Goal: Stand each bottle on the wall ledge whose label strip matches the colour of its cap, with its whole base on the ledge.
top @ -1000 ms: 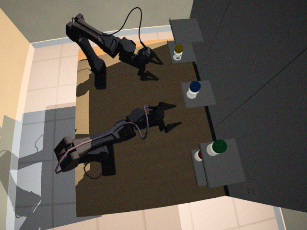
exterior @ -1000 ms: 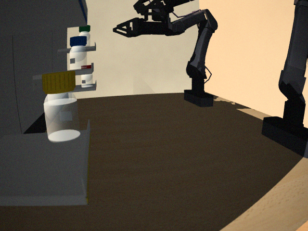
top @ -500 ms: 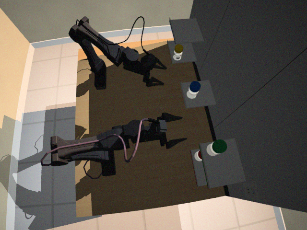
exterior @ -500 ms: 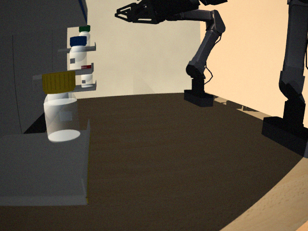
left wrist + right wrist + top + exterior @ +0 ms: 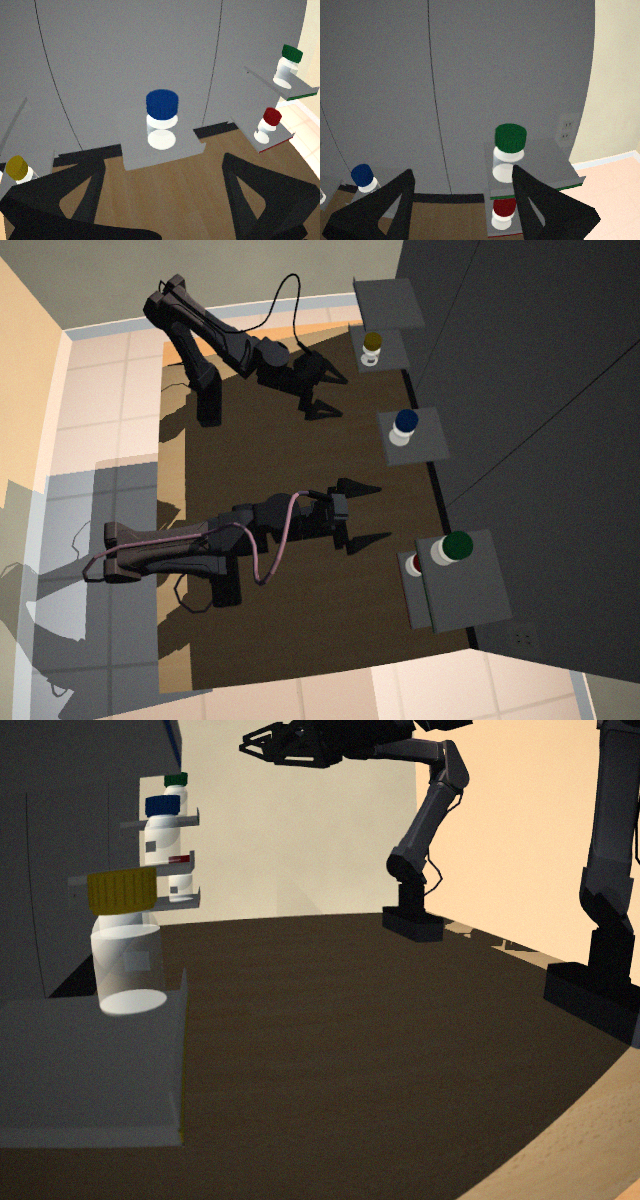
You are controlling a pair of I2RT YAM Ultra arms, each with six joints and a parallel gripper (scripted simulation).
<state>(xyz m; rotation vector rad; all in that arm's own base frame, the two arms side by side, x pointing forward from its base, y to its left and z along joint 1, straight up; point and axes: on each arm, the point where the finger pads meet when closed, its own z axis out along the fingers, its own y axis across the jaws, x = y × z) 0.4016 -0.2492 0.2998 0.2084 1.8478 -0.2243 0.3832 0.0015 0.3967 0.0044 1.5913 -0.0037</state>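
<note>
My left gripper is now 160 mm short of the blue-capped bottle, 110 mm above it and 60 mm to the left of it. The rest, counted from my left hand: blue strip (350 mm to the left, 130 mm ahead, 60 mm below); then green-capped bottle (390 mm to the right, 150 mm ahead, 10 mm below); then yellow-capped bottle (290 mm to the left, 200 mm below, 170 mm ahead).
</note>
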